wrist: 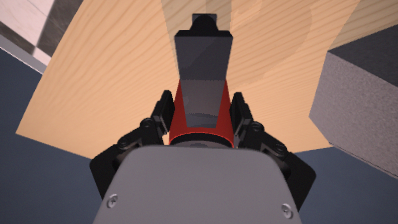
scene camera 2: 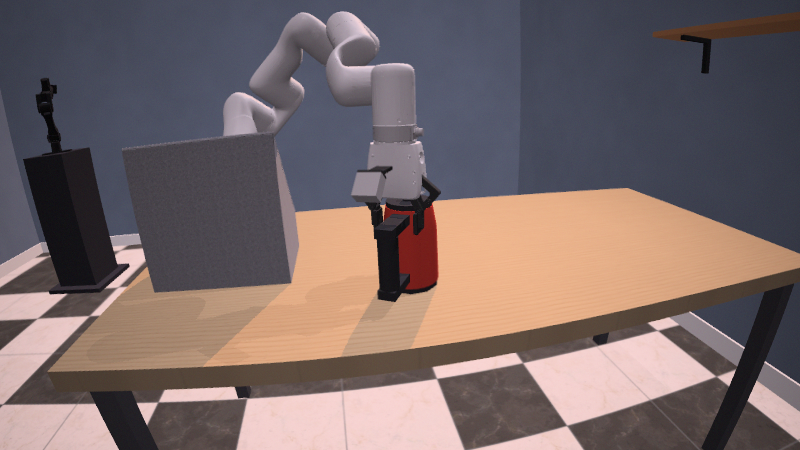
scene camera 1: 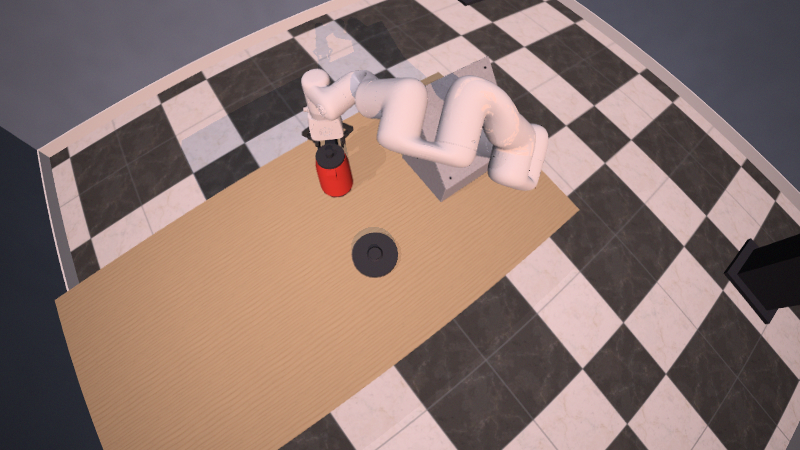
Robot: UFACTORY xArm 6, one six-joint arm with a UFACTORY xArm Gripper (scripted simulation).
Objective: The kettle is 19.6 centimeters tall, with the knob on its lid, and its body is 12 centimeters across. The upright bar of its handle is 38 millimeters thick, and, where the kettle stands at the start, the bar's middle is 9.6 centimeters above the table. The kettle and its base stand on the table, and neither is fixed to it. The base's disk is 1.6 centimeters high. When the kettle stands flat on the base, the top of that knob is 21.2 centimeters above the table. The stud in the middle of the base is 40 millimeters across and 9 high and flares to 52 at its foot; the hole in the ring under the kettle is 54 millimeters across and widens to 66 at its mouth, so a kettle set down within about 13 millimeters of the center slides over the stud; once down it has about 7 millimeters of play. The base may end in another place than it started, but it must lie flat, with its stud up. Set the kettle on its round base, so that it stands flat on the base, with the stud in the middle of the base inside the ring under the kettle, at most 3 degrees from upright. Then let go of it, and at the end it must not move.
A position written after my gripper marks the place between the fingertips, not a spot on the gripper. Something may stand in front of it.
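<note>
Visible: a black round base point(scene camera 1: 374, 255). My gripper is visible too, in scene camera 1 point(scene camera 1: 331, 145). My gripper point(scene camera 2: 397, 230) is likewise seen in the wrist view point(wrist: 202, 100).
</note>
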